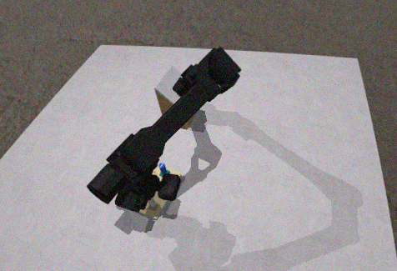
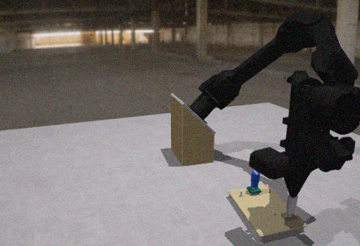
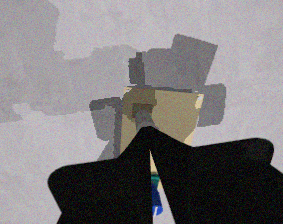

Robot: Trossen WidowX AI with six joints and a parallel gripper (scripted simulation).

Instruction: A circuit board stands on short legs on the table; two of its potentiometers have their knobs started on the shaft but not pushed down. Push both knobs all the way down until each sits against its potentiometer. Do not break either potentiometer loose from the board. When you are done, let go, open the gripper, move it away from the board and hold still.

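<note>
Right now my gripper tip is 2 cm above the grey knob. Also, from my gripper tip: blue knob (11 cm behind, 2 cm to the right, 1 cm below).
</note>
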